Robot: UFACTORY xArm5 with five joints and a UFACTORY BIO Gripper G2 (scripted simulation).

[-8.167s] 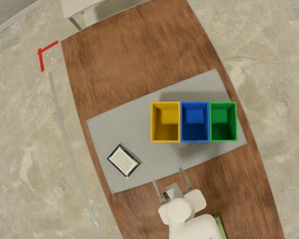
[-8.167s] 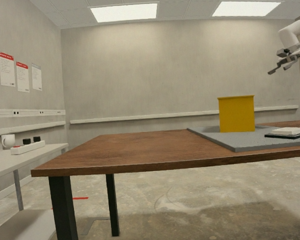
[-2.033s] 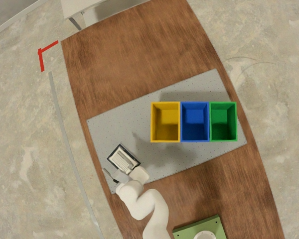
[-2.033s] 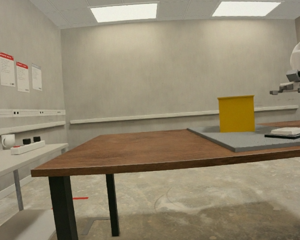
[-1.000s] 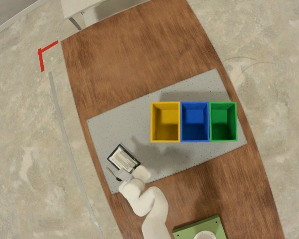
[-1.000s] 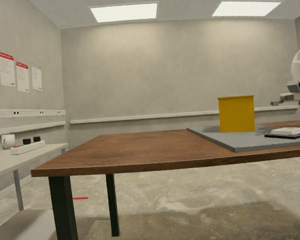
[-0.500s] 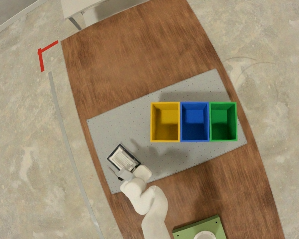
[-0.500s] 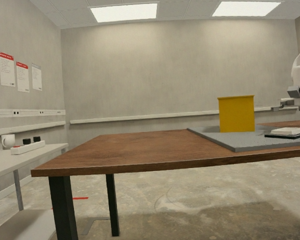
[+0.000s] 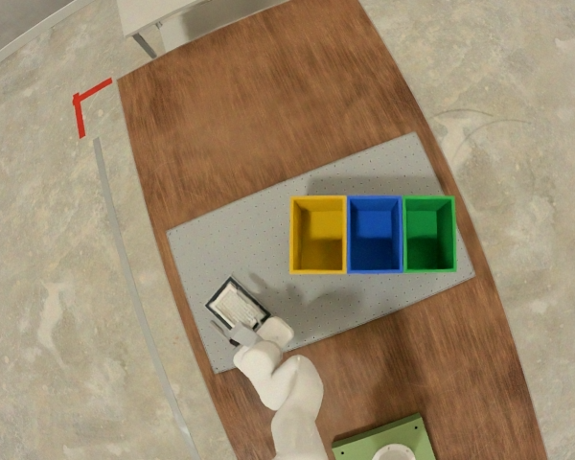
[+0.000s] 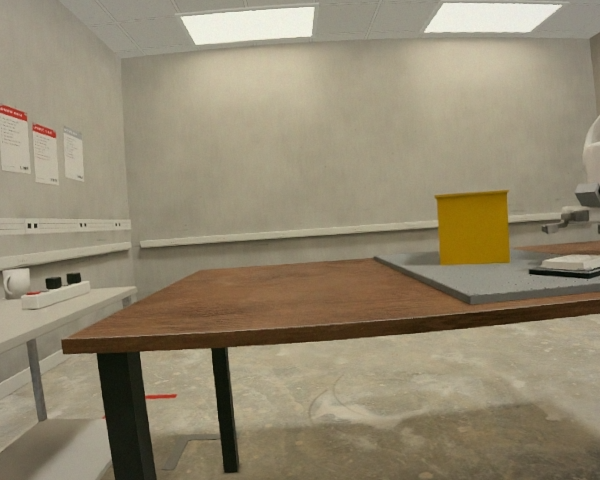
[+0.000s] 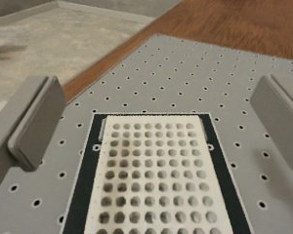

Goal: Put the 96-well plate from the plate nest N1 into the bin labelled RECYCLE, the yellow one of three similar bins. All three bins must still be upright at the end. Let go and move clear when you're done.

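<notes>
The white 96-well plate lies 70 mm below my hand. Round my hand: black plate nest (80 mm below); blue bin (60 mm ahead, 410 mm to the right); yellow bin (110 mm ahead, 290 mm to the right).
</notes>
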